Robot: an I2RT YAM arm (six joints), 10 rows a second.
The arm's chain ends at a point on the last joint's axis. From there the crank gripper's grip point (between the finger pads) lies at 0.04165 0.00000 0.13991 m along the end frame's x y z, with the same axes.
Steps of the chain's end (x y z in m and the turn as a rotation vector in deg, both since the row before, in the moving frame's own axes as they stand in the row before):
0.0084 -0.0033 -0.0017 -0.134 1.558 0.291
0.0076 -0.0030 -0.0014 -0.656 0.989 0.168
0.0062 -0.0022 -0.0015 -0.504 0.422 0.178
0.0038 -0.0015 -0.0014 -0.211 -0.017 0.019
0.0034 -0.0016 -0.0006 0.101 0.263 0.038
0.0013 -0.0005 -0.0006 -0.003 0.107 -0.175
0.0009 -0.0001 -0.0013 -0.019 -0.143 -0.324
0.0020 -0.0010 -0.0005 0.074 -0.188 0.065
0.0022 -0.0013 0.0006 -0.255 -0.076 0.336
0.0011 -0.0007 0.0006 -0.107 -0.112 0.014
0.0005 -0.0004 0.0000 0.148 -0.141 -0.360
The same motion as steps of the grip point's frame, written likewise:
0.0122 -0.0028 -0.0029 -0.134 1.558 0.291
0.0100 -0.0013 -0.0021 -0.656 0.989 0.168
0.0072 -0.0008 -0.0018 -0.504 0.422 0.178
0.0038 -0.0010 -0.0014 -0.211 -0.017 0.019
0.0040 -0.0018 -0.0008 0.101 0.263 0.038
0.0016 -0.0006 -0.0007 -0.003 0.107 -0.175
0.0006 -0.0003 -0.0012 -0.019 -0.143 -0.324
0.0015 -0.0011 -0.0004 0.074 -0.188 0.065
0.0020 -0.0004 0.0007 -0.255 -0.076 0.336
0.0008 -0.0004 0.0007 -0.107 -0.112 0.014
0.0002 -0.0010 0.0001 0.148 -0.141 -0.360

